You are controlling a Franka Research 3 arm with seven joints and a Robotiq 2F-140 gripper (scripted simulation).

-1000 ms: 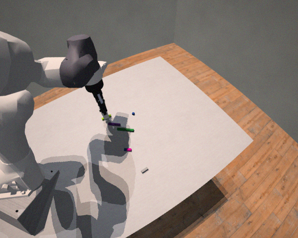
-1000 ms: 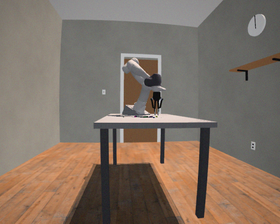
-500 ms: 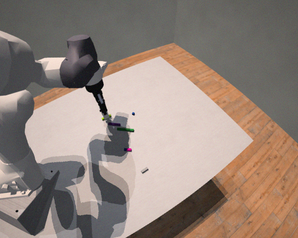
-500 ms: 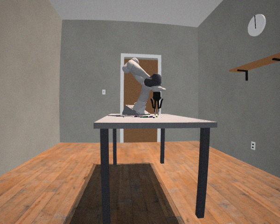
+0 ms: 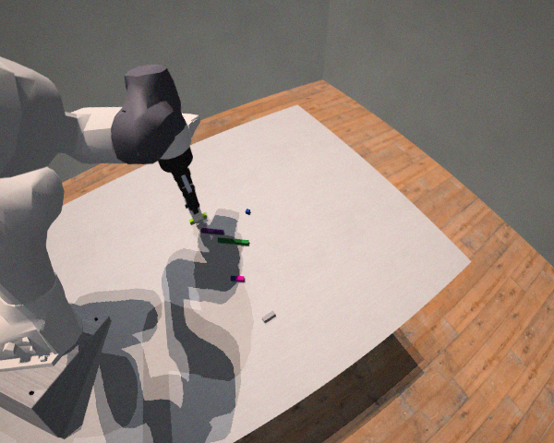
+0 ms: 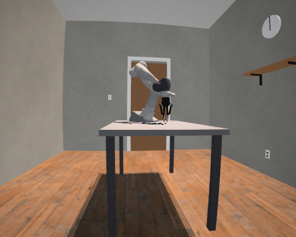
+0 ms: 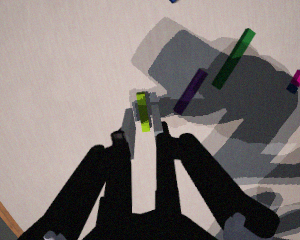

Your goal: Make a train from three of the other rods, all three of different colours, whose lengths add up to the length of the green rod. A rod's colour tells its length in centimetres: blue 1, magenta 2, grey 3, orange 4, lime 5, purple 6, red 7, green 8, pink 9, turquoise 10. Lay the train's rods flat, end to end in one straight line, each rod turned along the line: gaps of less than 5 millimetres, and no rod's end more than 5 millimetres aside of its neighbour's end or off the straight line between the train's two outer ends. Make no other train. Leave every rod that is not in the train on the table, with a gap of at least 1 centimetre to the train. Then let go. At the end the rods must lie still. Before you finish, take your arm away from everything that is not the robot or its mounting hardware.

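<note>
Now: the lime rod 50 mm below my hand. Also, from my hand: magenta rod (220 mm to the right, 50 mm below, 40 mm ahead); then green rod (110 mm to the right, 60 mm ahead, 50 mm below); then purple rod (60 mm to the right, 50 mm below, 20 mm ahead).
</note>
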